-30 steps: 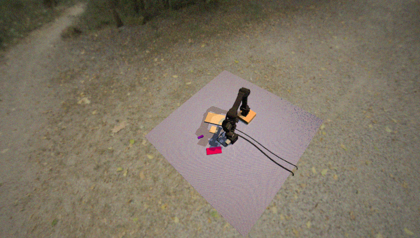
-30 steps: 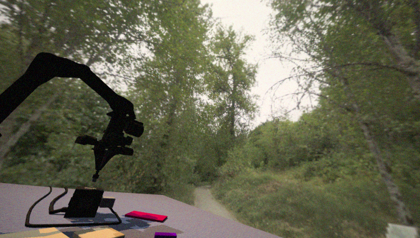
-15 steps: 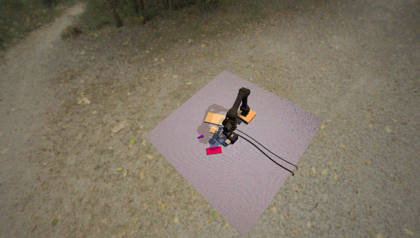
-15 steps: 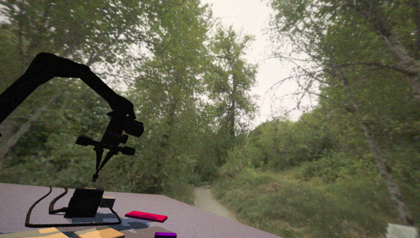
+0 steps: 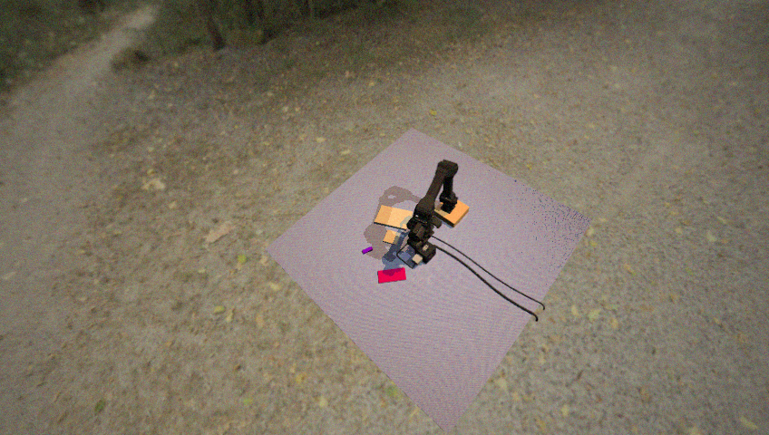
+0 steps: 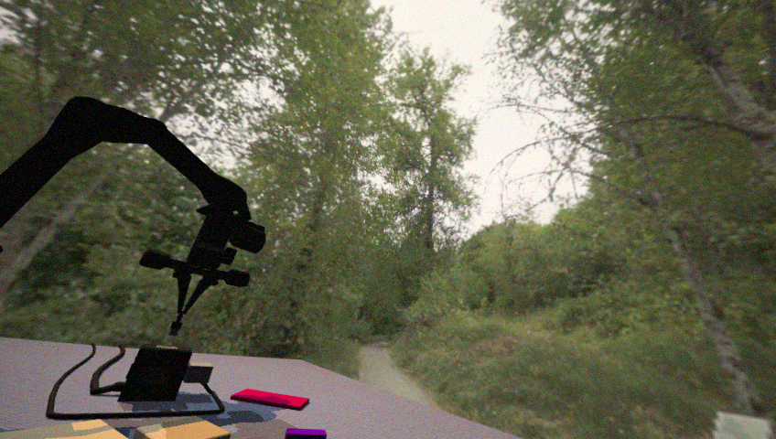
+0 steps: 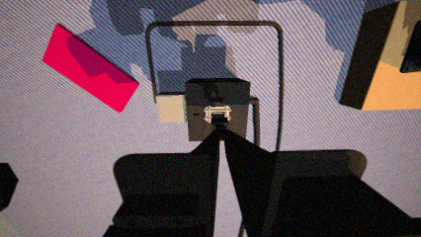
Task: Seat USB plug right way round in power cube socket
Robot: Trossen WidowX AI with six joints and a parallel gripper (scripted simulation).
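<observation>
The USB plug lies 20 mm below my gripper tip. Also, from my gripper tip: purple piece 160 mm ahead, 260 mm to the right, 130 mm below; magenta flat block 190 mm ahead, 70 mm to the right, 130 mm below.
</observation>
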